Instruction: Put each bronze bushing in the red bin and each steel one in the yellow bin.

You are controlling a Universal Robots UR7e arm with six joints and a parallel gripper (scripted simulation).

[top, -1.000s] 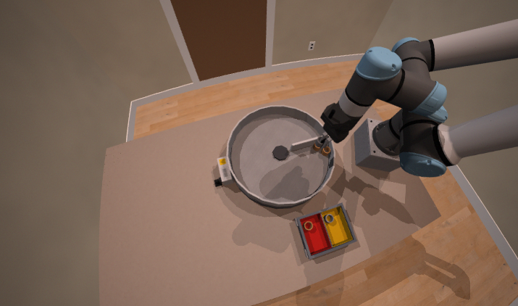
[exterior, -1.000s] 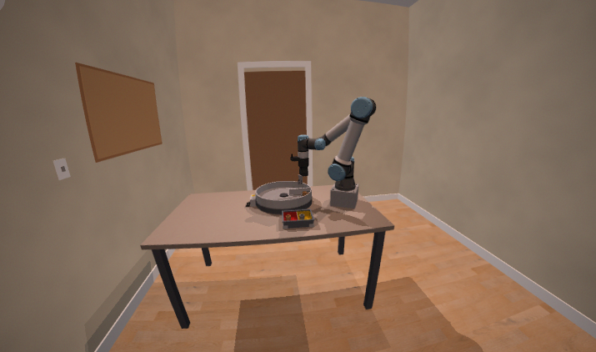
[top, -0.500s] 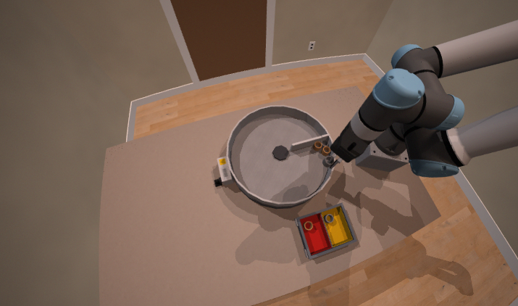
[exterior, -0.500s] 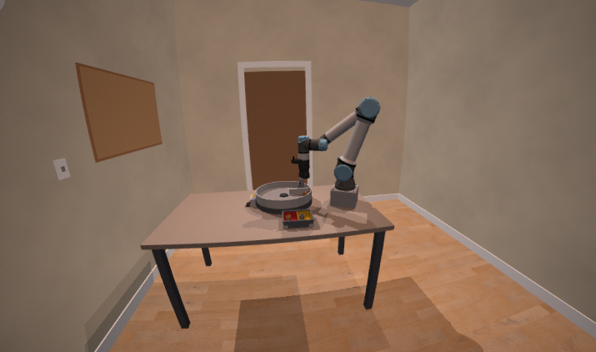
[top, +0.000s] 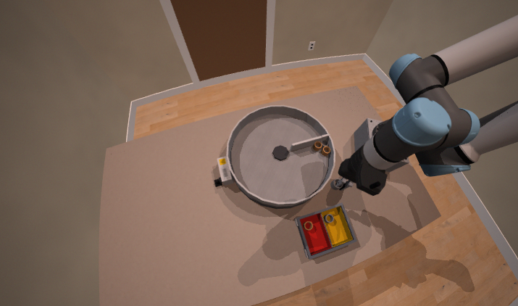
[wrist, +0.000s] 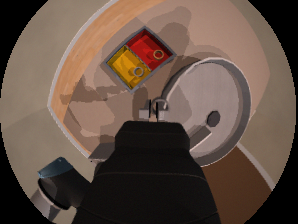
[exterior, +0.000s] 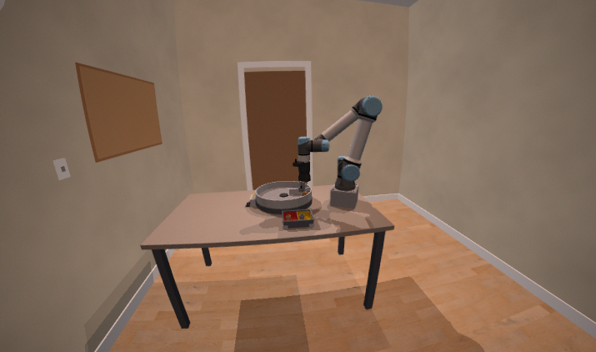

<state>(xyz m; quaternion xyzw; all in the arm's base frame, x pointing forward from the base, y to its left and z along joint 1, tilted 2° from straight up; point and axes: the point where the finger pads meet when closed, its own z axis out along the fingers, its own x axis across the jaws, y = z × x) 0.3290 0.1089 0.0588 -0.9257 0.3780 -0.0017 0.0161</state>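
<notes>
Now: the red bin 5 cm ahead of my hand, 12 cm to the left of it and 15 cm below it. The rest, counted from my hand: turntable: 12 cm ahead, 21 cm to the right, 12 cm below.
</notes>
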